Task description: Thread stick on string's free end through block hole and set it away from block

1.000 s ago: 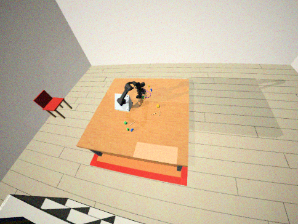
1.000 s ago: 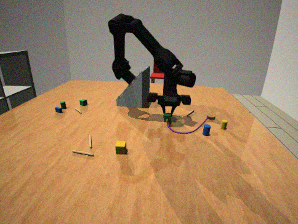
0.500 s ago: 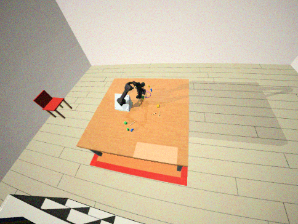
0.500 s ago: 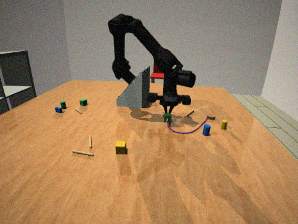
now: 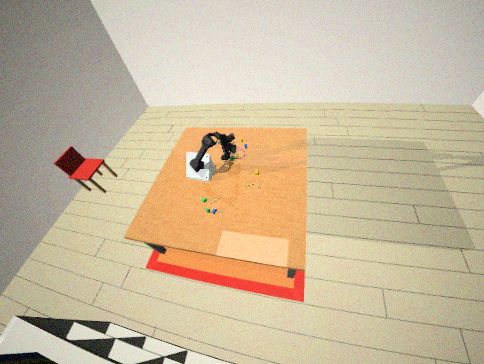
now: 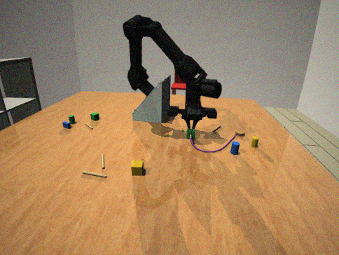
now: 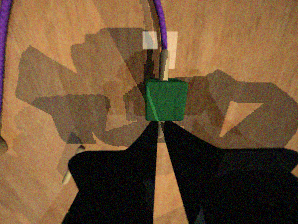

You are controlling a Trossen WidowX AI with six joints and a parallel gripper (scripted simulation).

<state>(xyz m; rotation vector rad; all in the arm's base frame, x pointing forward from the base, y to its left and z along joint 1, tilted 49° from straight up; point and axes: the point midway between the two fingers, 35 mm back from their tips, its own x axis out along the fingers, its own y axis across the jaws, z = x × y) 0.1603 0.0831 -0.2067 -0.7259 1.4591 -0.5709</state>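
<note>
Right now the green block is 3 cm ahead of my gripper tip and 1 cm above it. Also, from my gripper tip: yellow cylinder 25 cm to the left, 4 cm ahead, 1 cm above; then round wooden button 20 cm to the left, 5 cm behind; then blue cylinder 16 cm to the left, 11 cm ahead, 1 cm above.
</note>
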